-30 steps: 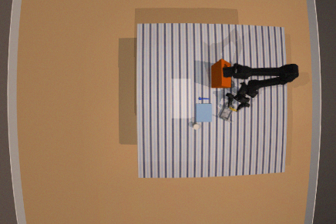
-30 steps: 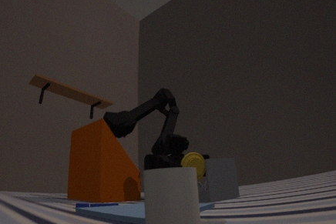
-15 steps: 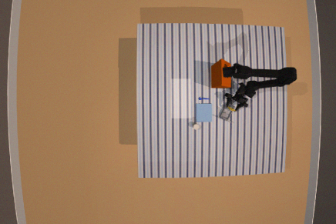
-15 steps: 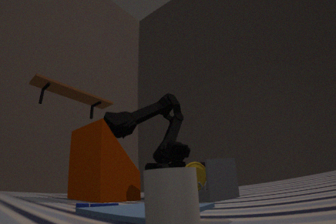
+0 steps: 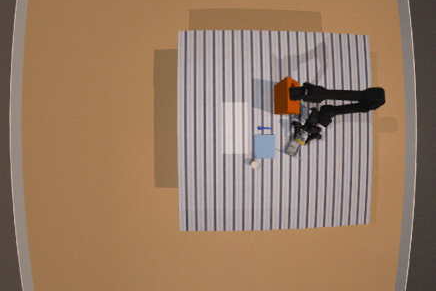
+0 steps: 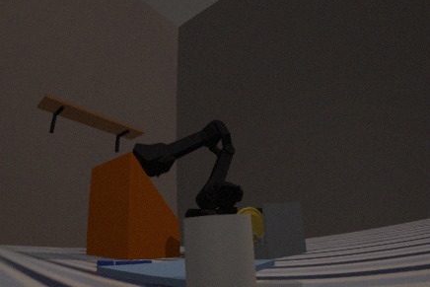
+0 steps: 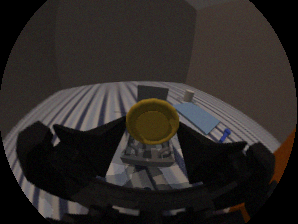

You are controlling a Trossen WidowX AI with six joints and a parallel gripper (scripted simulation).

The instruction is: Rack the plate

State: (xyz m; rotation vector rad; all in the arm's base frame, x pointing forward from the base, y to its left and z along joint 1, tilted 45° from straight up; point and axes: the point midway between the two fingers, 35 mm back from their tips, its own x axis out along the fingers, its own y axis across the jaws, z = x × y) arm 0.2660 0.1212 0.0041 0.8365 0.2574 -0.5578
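Now: gripper tip 10 mm past the yellow plate. Round my gripper tip: light blue mat 10 mm ahead, 200 mm to the right, 50 mm below; then blue spoon 110 mm behind, 200 mm to the right, 50 mm below; then grey dish rack 20 mm ahead, 10 mm to the right, 30 mm below.
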